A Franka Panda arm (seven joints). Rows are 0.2 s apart.
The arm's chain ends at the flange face. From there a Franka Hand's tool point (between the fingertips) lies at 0.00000 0.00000 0.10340 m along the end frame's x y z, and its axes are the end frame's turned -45 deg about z.
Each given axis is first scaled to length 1.
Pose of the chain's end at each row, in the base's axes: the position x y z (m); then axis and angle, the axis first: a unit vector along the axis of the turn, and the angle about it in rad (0 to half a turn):
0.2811 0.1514 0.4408 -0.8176 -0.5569 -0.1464 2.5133
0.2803 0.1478 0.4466 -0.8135 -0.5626 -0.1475 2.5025
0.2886 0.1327 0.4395 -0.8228 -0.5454 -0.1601 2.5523
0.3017 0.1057 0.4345 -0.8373 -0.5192 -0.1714 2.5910
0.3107 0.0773 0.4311 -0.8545 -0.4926 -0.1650 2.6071
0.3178 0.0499 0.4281 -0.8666 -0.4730 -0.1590 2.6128
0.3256 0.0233 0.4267 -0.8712 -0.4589 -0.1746 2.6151
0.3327 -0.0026 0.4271 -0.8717 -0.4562 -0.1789 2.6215
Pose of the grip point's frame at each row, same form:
0.2696 0.2163 0.3612 -0.5302 -0.8090 -0.2538 2.6729
0.2680 0.2134 0.3677 -0.5240 -0.8121 -0.2569 2.6638
0.2822 0.1965 0.3584 -0.5397 -0.8012 -0.2584 2.7191
0.3011 0.1680 0.3520 -0.5633 -0.7839 -0.2611 2.7633
0.3119 0.1379 0.3474 -0.5896 -0.7673 -0.2523 2.7734
0.3197 0.1096 0.3437 -0.6083 -0.7546 -0.2459 2.7741
0.3311 0.0840 0.3432 -0.6172 -0.7428 -0.2594 2.7880
0.3394 0.0580 0.3436 -0.6187 -0.7406 -0.2620 2.7971

